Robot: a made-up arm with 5 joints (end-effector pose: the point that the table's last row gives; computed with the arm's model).
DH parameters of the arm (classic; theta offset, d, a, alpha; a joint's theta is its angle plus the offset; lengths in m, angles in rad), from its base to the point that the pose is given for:
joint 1: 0 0.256 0 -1.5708
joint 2: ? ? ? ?
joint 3: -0.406 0 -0.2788 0
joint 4: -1.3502 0 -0.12 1.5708
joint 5: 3.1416 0.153 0 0
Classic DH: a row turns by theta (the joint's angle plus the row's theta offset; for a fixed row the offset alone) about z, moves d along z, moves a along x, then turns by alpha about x.
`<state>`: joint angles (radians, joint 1 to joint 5).
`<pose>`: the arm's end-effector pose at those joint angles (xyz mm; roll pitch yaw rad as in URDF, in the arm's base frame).
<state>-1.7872 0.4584 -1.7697 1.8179 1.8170</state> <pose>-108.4 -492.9 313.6 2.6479 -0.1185 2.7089</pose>
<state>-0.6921 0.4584 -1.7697 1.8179 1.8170</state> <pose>388.6 -322.1 313.6 2.6479 -0.1185 -2.4792</pose>
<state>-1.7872 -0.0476 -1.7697 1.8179 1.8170</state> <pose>-88.8 -403.9 551.0 3.1410 -0.0002 2.6790</pose>
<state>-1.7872 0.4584 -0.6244 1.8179 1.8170</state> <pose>-29.7 -135.1 151.0 1.4872 -0.2454 2.9455</pose>
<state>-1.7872 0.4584 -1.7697 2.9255 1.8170</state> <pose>-67.8 -308.6 392.3 1.5261 -0.2460 2.9361</pose>
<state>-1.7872 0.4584 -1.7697 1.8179 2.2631</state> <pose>-108.4 -492.9 313.6 2.7379 -0.3149 2.2978</pose>
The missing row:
joint 2: -1.3854 0 0.3256 0
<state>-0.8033 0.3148 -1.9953 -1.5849 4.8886</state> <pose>195.7 -202.9 769.1 -0.1219 0.0217 0.9424</pose>
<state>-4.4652 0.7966 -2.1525 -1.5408 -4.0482</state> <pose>-115.1 455.9 615.9 -0.1943 0.1500 0.8967</pose>
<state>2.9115 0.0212 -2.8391 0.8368 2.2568</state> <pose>-183.0 42.9 1023.1 -1.0587 0.6198 1.6563</pose>
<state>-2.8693 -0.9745 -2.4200 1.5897 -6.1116</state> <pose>228.5 63.8 885.7 -0.6216 -1.2815 0.9141</pose>
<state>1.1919 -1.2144 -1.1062 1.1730 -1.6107</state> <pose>24.9 62.6 700.5 1.9943 0.0364 2.7791</pose>
